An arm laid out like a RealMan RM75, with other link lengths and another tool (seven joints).
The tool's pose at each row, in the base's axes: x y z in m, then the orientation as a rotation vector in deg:
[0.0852, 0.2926, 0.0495, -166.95, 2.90, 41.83]
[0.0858, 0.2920, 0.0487, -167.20, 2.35, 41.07]
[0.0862, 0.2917, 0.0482, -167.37, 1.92, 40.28]
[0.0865, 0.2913, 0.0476, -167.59, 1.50, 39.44]
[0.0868, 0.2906, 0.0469, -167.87, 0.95, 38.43]
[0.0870, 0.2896, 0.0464, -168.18, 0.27, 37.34]
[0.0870, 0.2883, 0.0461, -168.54, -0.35, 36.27]
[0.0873, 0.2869, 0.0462, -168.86, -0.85, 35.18]
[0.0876, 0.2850, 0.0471, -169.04, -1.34, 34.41]
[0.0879, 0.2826, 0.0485, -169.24, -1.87, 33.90]
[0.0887, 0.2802, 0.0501, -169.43, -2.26, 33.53]
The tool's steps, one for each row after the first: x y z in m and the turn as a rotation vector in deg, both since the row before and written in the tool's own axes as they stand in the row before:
[0.0009, 0.0007, 0.0003, -0.14, 0.50, -0.38]
[0.0006, 0.0003, 0.0002, -0.04, 0.52, -0.32]
[0.0005, 0.0005, 0.0003, -0.08, 0.56, -0.31]
[0.0006, 0.0008, 0.0004, -0.13, 0.67, -0.39]
[0.0004, 0.0010, 0.0002, -0.17, 0.72, -0.48]
[0.0001, 0.0013, 0.0001, -0.22, 0.72, -0.42]
[0.0002, 0.0014, -0.0004, -0.17, 0.73, -0.35]
[-0.0002, 0.0018, -0.0012, -0.10, 0.50, -0.35]
[-0.0004, 0.0022, -0.0017, -0.17, 0.33, -0.35]
[0.0000, 0.0022, -0.0021, -0.17, 0.25, -0.24]

